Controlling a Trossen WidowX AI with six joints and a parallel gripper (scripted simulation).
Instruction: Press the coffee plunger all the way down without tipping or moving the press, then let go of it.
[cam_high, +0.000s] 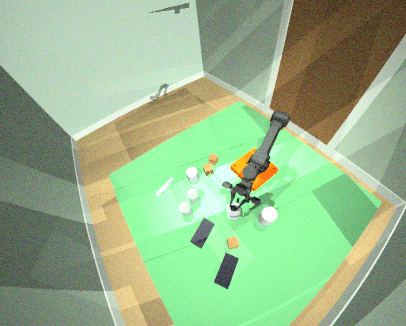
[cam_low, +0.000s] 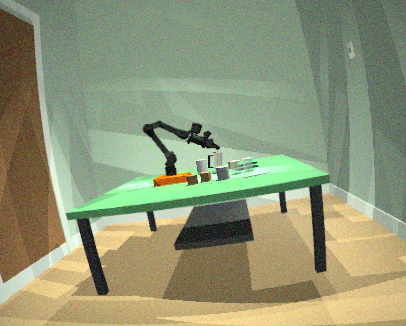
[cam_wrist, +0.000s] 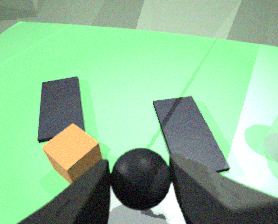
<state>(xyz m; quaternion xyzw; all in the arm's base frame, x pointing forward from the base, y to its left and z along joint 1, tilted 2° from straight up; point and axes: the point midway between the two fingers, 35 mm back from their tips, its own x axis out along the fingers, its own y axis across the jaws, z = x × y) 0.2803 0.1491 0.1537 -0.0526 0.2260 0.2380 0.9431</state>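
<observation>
Now: the coffee press 3 cm behind my gripper tip, 2 cm to the right of it and 8 cm below it. Round my gripper tip: white mug: 17 cm behind, 10 cm to the left, 12 cm below; grey bar: 27 cm ahead, 37 cm to the right, 17 cm below.
</observation>
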